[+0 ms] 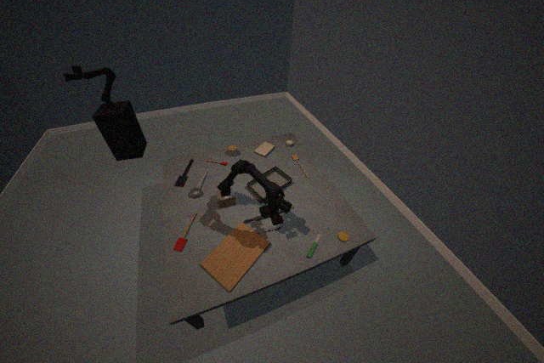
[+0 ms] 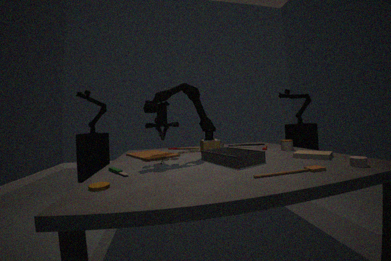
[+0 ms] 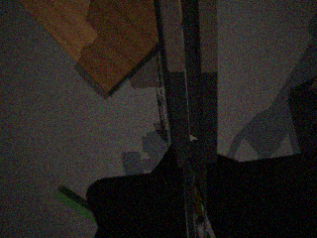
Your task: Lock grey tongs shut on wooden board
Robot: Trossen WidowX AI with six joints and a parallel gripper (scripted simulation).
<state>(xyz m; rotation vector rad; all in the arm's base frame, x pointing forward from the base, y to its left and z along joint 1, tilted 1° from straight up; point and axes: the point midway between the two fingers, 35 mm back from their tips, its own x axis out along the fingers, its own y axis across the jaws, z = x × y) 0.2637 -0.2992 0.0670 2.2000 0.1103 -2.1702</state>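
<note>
Right now the wooden board is 250 mm behind my gripper tip, 120 mm to the right of it and 120 mm below it. Also, from my gripper tip: yellow disc: 440 mm ahead, 170 mm to the right, 120 mm below; then roasting tin: 370 mm to the left, 100 mm below, 80 mm ahead; then green-handled tool: 240 mm ahead, 170 mm to the right, 120 mm below.
</note>
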